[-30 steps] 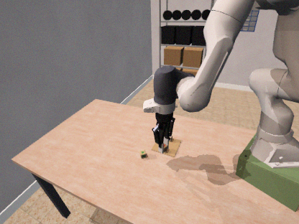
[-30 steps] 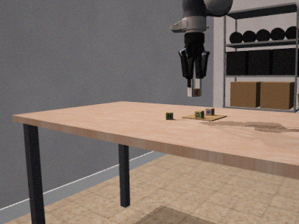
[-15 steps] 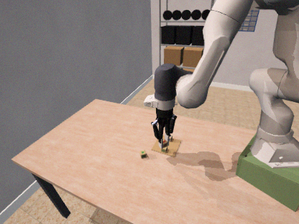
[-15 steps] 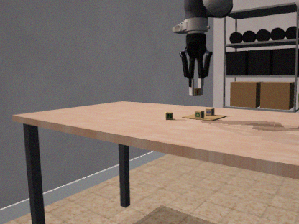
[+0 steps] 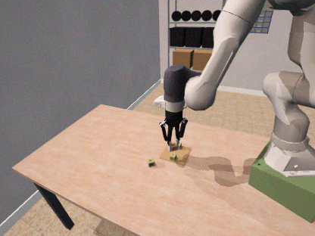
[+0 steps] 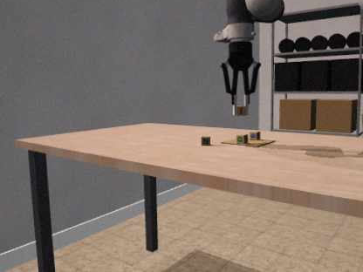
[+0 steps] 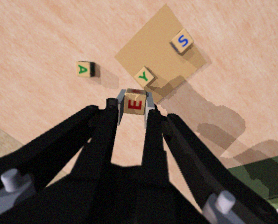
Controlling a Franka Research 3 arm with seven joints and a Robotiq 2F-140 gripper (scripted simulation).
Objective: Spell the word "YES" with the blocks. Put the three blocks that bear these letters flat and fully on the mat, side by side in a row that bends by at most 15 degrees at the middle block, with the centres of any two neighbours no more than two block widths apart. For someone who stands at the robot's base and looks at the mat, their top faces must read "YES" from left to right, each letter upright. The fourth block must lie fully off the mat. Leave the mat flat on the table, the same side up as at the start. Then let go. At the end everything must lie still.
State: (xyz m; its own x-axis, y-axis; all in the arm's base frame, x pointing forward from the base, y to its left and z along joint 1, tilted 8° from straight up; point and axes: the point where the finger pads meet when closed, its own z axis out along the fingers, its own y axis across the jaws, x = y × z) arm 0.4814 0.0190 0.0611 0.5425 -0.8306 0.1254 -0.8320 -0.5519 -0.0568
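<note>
Now: the tan mat 80 mm to the right of my hand and 130 mm below it. Round my hand: green N block: 110 mm ahead, 40 mm to the left, 120 mm below; E block: 20 mm below; Y block: 30 mm to the right, 120 mm below.
</note>
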